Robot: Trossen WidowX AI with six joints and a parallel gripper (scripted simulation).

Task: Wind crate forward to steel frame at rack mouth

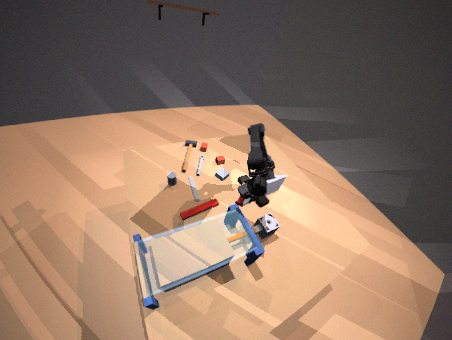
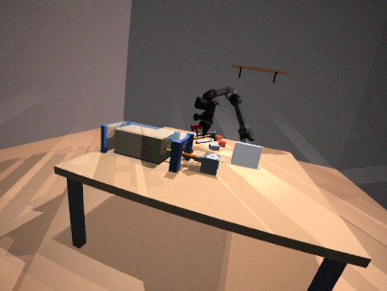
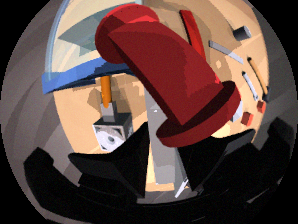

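My gripper tip is now 5 cm short of the red grip, 1 cm to the right of it and 3 cm below it. The rest, counted from my gripper tip: blue frame: 6 cm ahead, 13 cm to the left, 6 cm below; grey winch: 11 cm behind, 10 cm to the left, 13 cm below; winch handle: 2 cm above.
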